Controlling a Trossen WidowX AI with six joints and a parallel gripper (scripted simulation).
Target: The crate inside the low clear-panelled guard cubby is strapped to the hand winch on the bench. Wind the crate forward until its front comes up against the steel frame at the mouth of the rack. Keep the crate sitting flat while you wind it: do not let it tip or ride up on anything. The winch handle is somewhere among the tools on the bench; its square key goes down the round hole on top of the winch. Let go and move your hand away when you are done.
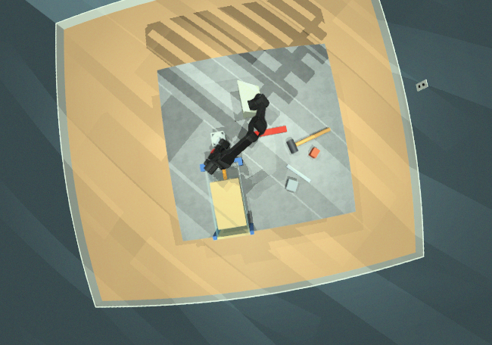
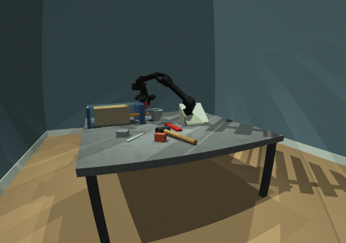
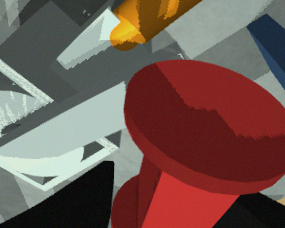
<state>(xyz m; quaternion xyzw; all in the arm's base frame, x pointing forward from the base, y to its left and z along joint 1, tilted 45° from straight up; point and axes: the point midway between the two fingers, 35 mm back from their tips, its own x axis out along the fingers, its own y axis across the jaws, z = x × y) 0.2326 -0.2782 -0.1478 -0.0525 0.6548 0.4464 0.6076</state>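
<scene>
Right now my gripper tip is 20 mm short of the red spool-shaped handle grip and 10 mm to the right of it. Also, from my gripper tip: clear-panelled cubby 320 mm ahead, 20 mm below, 10 mm to the right; winch handle 30 mm below, 20 mm to the left, 20 mm behind; grey winch 100 mm below, 100 mm behind, 30 mm to the left.
</scene>
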